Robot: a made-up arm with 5 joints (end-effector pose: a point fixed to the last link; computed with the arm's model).
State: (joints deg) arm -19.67 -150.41 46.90 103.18 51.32
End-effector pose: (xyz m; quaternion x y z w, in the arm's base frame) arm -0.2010 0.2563 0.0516 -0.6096 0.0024 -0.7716 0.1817
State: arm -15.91 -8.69 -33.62 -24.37 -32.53
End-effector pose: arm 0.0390 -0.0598 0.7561 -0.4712 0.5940 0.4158 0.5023
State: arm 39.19 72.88 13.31 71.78 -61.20
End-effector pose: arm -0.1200 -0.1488 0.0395 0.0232 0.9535 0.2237 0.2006
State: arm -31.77 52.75 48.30 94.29 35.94
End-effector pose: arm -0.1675 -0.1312 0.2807 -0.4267 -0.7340 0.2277 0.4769
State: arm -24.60 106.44 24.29 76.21 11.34
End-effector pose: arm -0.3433 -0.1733 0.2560 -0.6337 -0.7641 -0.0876 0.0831
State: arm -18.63 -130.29 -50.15 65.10 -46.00
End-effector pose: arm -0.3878 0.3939 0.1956 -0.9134 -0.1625 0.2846 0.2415
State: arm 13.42 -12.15 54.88 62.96 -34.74
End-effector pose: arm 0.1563 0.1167 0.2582 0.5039 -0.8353 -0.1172 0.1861
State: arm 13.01 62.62 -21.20 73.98 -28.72
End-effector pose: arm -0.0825 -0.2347 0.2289 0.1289 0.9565 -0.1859 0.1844
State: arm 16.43 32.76 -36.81 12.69 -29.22
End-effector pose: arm -0.1506 -0.2508 0.4987 -0.0721 0.7295 0.1610 0.6609
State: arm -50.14 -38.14 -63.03 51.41 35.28
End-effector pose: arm 0.0263 0.2944 0.2872 -0.5019 0.7988 -0.2932 0.1549
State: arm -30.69 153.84 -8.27 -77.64 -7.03
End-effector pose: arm -0.8287 0.4281 0.0552 0.1384 -0.0554 0.0245 0.9885
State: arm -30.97 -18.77 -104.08 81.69 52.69
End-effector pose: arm 0.1118 0.2142 0.3631 -0.1450 0.7554 -0.1333 0.6250
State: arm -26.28 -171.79 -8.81 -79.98 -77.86
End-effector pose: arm -0.5189 0.7790 -0.0198 0.2895 -0.4561 -0.6314 0.5563
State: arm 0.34 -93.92 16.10 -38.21 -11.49
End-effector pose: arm 0.1458 0.6526 0.5395 0.5342 -0.6220 -0.4582 0.3432
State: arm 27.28 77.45 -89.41 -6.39 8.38
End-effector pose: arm -0.5200 -0.0165 0.3238 0.1826 0.6609 0.0597 0.7255
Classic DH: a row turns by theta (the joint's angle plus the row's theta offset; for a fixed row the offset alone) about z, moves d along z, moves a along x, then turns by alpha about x. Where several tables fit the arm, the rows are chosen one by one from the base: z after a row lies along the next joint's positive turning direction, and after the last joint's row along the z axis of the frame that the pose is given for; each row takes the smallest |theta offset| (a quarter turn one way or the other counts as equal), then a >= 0, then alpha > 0; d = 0 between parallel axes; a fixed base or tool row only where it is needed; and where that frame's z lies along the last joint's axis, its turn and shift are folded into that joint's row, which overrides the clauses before.
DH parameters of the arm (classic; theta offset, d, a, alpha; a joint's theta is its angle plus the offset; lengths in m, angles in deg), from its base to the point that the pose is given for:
base (fixed): 90 0.2612 0.098 90
joint 1: -3.39 -0.1934 0.0213 75.22
joint 2: 86.83 0.0064 0.2441 84.43
joint 3: -74.98 -0.3827 -0.0147 88.37
joint 4: -9.58 -0.0635 0.2861 -90
joint 5: 77.26 0.0864 0.0244 -39.73
tool (fixed): 165.03 0.0641 0 0

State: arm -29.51 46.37 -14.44 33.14 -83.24
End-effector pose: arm -0.0755 -0.0150 0.6474 -0.4357 0.5944 -0.3962 0.5476
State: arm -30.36 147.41 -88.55 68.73 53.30
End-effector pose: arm -0.4797 0.0479 0.2811 0.8515 0.0348 -0.2921 0.4341
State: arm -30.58 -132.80 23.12 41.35 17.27
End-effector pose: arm -0.3843 0.4209 0.0398 0.7357 -0.2443 0.4536 0.4397
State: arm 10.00 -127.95 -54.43 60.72 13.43
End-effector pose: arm -0.3316 0.4003 0.3532 -0.9092 0.2398 0.1551 0.3031
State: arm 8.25 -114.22 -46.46 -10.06 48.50
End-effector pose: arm -0.0689 0.3787 0.6033 0.8479 -0.3402 -0.1762 0.3663
